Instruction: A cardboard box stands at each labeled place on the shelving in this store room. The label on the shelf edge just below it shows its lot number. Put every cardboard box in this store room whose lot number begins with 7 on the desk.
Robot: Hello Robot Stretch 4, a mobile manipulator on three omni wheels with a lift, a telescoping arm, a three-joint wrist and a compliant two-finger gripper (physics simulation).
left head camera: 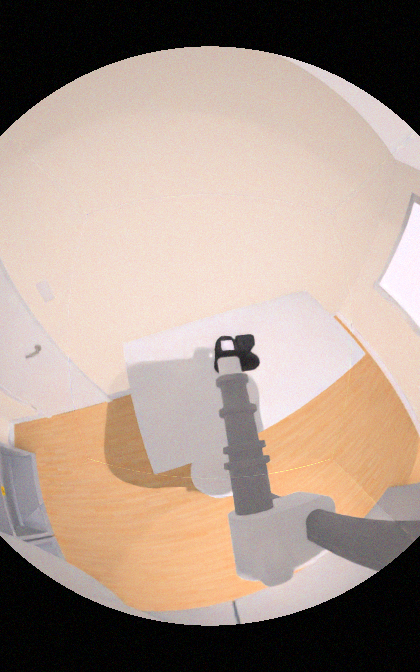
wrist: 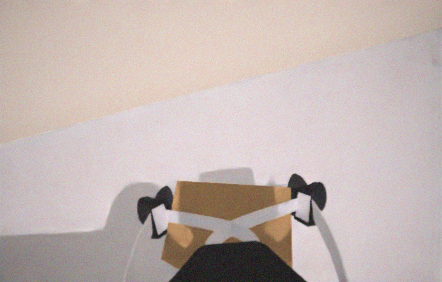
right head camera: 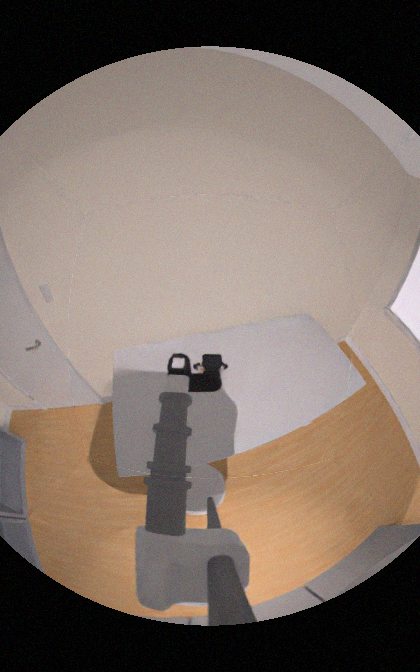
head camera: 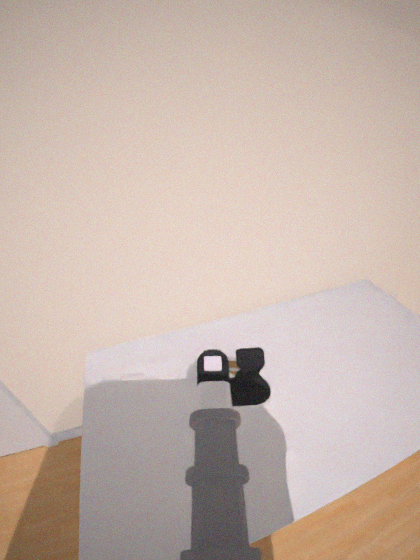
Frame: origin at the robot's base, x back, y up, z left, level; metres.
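Where they show: gripper, fingertip midpoint: [wrist: 231, 196].
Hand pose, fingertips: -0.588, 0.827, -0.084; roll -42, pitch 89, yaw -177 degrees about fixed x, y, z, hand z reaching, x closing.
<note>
After its pixels a point has its place, as x, y, z.
My gripper [wrist: 231, 196] @(-0.588, 0.827, -0.084) [head camera: 249, 364] [right head camera: 210, 363] is shut on a brown cardboard box [wrist: 230, 194] @(-0.569, 0.860, -0.085) [head camera: 233, 365] @(-0.566, 0.859, -0.066), with one fingertip against each side in the wrist view. The black gripper body hides much of the box, and no lot number shows on it. The box is over the white desk [head camera: 330, 350] @(-0.728, 0.692, -0.490) [left head camera: 300, 350] [right head camera: 290, 375] [wrist: 350, 125] @(-0.802, 0.692, -0.300). A shadow falls on the desk top close behind the box. I cannot tell whether the box touches the desk. No shelf labels are readable.
A beige wall [head camera: 200, 175] @(-0.961, 1.335, 0.016) stands along the desk's far edge. A door [left head camera: 25, 325] with a handle is at the left, and grey shelving [left head camera: 25, 490] [right head camera: 12, 475] at the lower left. A window [left head camera: 405, 270] is at the right. Wooden floor [left head camera: 125, 545] surrounds the desk's near side.
</note>
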